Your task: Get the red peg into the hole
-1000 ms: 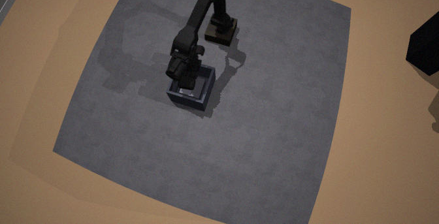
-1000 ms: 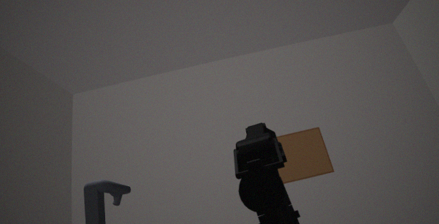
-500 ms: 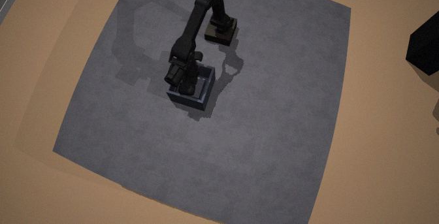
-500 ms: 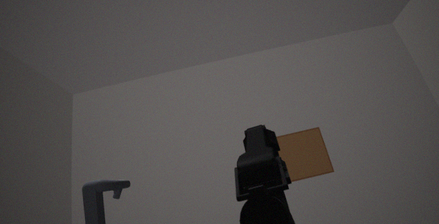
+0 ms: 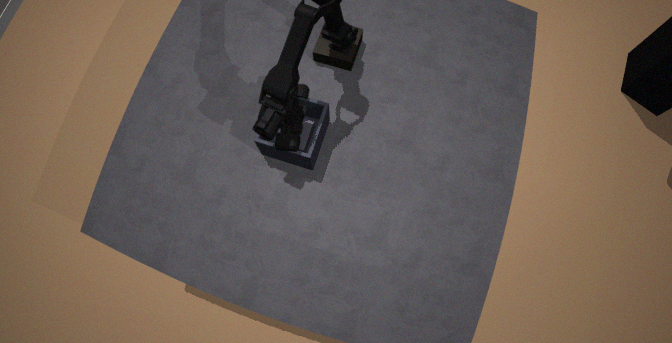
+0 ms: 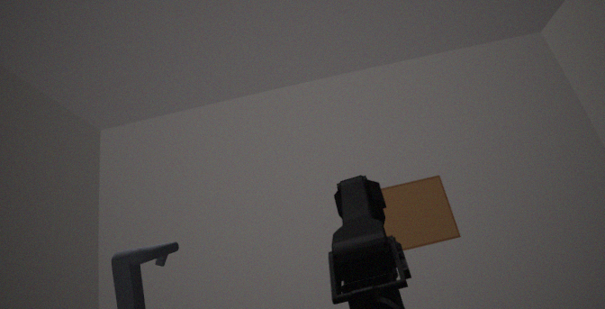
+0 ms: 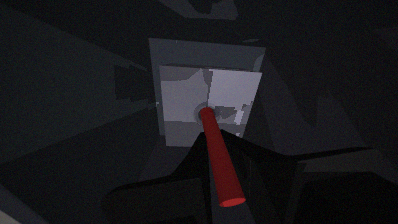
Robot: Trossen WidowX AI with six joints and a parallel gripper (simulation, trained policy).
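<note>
Right now my gripper tip is 10 mm to the left of the red peg and 10 mm below it. The rest, counted from my gripper tip: plate 30 mm below, 10 mm to the right, 10 mm ahead.
</note>
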